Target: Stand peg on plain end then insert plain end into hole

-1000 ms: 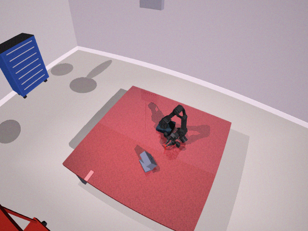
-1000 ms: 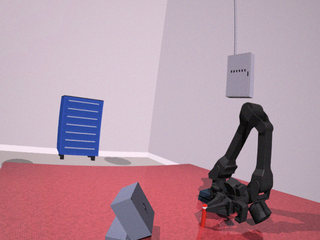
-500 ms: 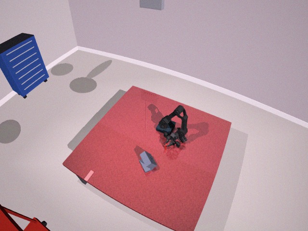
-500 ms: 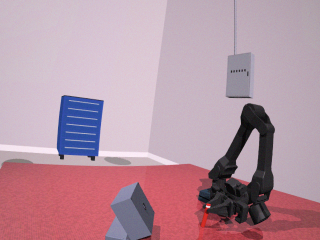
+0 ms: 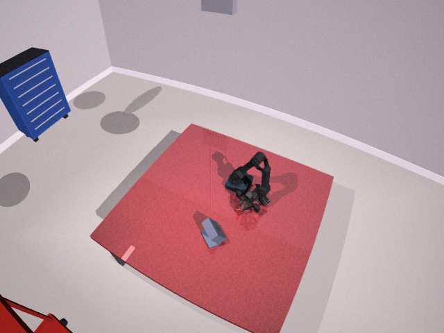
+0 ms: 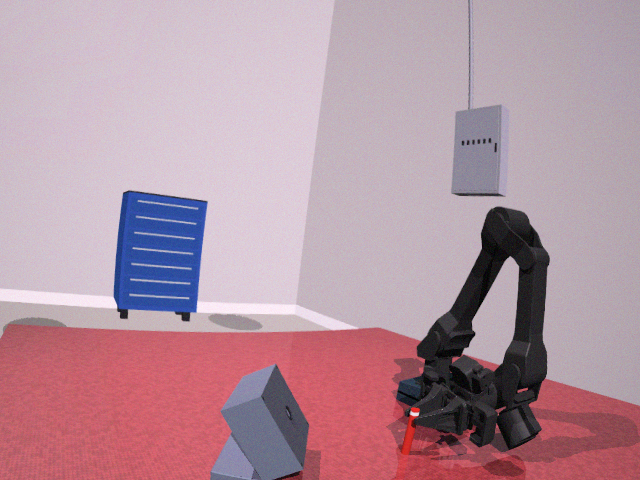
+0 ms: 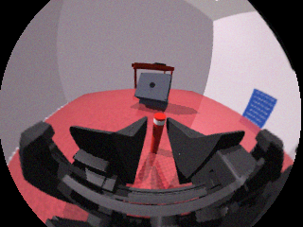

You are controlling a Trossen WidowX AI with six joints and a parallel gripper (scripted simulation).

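My gripper tip is now 10 mm past the red peg and 10 mm above it. From my gripper tip the other things lie so: sloped panel (200 mm ahead, 90 mm to the right, 10 mm above).
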